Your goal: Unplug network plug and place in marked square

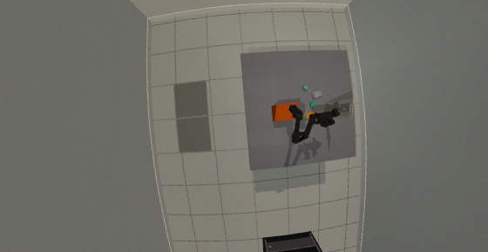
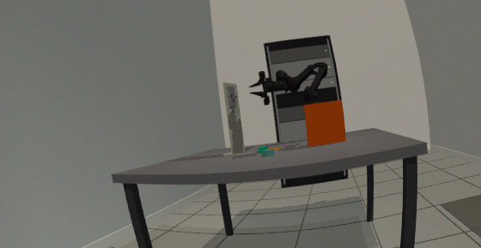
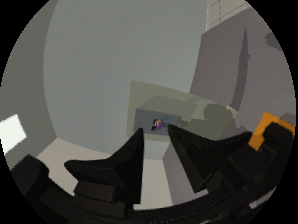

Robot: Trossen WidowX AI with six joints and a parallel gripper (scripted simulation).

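Right now my gripper tip is 80 mm short of the network plug, 40 mm to the right of it and 30 mm above it. Round my gripper tip: green block 60 mm behind, 110 mm to the left, 330 mm below; then orange marked square 70 mm behind, 30 mm to the right, 350 mm below; then upright beige panel 110 mm ahead, 40 mm to the left, 160 mm below.
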